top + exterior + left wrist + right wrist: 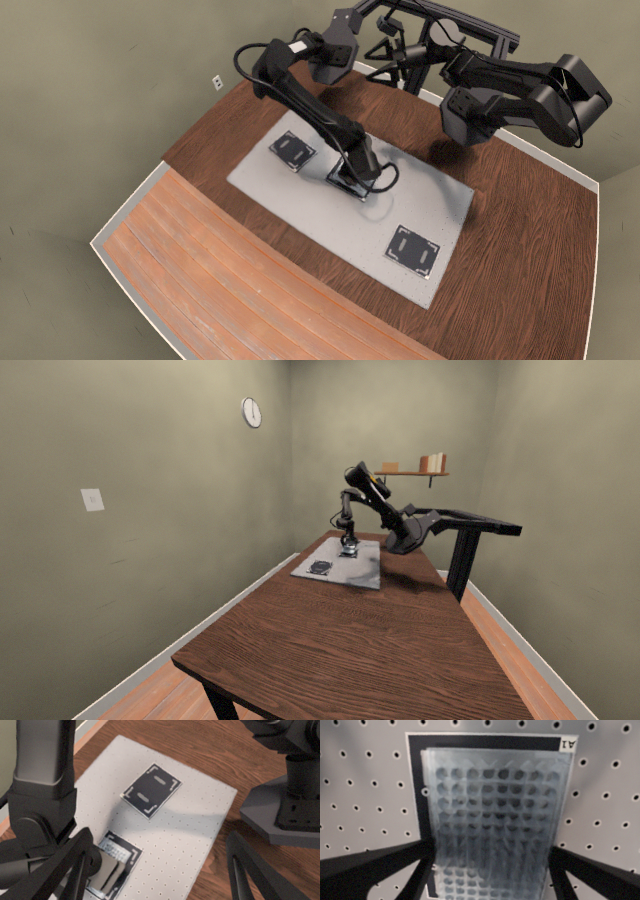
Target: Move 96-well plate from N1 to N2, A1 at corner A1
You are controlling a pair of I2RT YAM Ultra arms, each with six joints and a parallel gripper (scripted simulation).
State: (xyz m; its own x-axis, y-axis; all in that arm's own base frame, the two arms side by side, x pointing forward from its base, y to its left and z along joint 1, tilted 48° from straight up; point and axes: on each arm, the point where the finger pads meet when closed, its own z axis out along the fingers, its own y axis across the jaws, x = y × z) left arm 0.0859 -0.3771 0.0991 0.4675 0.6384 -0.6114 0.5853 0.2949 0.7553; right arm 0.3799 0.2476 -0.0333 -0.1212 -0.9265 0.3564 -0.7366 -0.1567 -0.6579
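Right now my right hand is 10 mm above the clear 96-well plate. The rest, counted from my right hand: white corner label (70 mm to the left, 50 mm ahead, 30 mm below); black plate nest (40 mm below, 10 mm behind).
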